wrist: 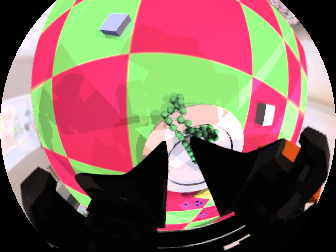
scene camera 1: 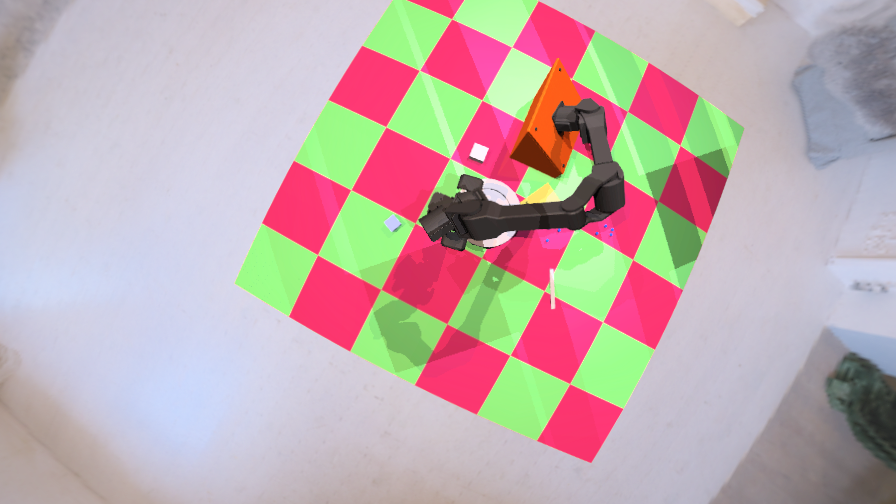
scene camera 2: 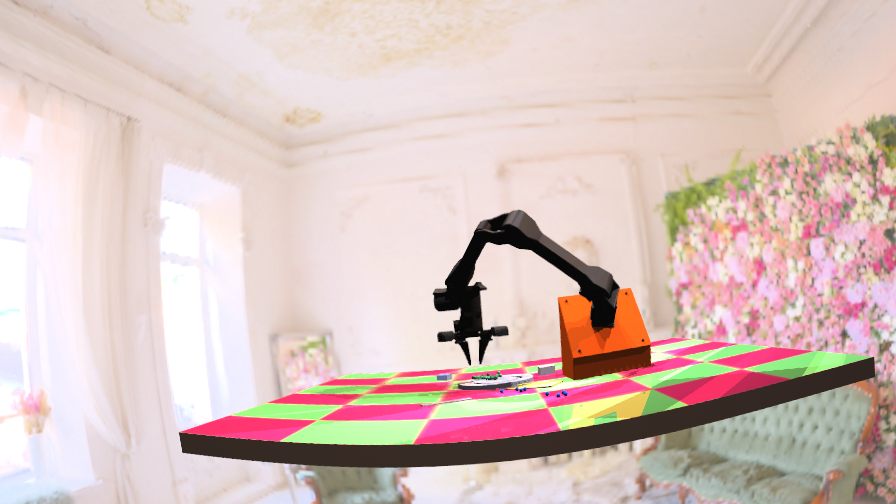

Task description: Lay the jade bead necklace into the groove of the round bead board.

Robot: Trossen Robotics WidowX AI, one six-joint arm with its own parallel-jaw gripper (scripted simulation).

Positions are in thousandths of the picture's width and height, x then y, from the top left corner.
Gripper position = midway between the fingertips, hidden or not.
gripper: wrist 531,565; scene camera 1 514,430; scene camera 2 531,725
